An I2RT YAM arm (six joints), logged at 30 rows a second.
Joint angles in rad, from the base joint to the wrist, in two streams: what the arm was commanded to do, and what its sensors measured. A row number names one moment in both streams.
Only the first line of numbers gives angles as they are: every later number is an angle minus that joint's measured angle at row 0.
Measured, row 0:
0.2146, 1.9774, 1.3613, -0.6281, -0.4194, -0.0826
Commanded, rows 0 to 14:
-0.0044, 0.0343, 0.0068, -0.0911, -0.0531, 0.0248
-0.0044, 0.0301, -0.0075, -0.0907, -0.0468, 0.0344
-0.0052, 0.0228, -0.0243, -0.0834, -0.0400, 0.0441
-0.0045, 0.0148, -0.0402, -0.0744, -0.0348, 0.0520
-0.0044, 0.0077, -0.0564, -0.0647, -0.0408, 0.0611
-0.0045, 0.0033, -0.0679, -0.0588, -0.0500, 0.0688
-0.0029, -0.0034, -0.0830, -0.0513, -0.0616, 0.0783
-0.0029, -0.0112, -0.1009, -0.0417, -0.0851, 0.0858
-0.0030, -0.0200, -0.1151, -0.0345, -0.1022, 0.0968
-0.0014, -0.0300, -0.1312, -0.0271, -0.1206, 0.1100
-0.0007, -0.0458, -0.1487, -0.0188, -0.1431, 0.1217
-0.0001, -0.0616, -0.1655, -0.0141, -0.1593, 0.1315
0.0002, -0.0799, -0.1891, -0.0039, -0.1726, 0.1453
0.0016, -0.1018, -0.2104, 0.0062, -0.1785, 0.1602
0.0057, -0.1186, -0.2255, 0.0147, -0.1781, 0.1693
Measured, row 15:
-0.0038, -0.0958, -0.1652, 0.0599, -0.1355, 0.0954
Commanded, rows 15 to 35:
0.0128, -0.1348, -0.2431, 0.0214, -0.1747, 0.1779
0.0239, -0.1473, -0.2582, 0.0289, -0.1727, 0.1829
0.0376, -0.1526, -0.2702, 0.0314, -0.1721, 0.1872
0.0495, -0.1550, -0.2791, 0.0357, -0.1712, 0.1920
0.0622, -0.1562, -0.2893, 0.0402, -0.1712, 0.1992
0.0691, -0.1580, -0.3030, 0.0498, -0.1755, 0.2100
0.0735, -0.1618, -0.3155, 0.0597, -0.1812, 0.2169
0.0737, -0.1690, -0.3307, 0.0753, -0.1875, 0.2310
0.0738, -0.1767, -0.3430, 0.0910, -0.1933, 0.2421
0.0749, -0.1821, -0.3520, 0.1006, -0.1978, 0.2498
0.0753, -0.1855, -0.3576, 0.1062, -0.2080, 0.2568
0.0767, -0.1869, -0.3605, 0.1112, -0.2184, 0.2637
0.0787, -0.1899, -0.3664, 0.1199, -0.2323, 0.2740
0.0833, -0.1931, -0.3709, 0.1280, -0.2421, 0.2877
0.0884, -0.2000, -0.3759, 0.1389, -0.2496, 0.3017
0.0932, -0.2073, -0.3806, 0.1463, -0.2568, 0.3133
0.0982, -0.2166, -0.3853, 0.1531, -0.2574, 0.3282
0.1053, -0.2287, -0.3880, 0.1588, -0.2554, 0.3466
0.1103, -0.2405, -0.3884, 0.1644, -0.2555, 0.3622
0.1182, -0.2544, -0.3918, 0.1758, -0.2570, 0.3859
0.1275, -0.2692, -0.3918, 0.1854, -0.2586, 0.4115
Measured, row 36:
0.0969, -0.2102, -0.3876, 0.1591, -0.2144, 0.3262
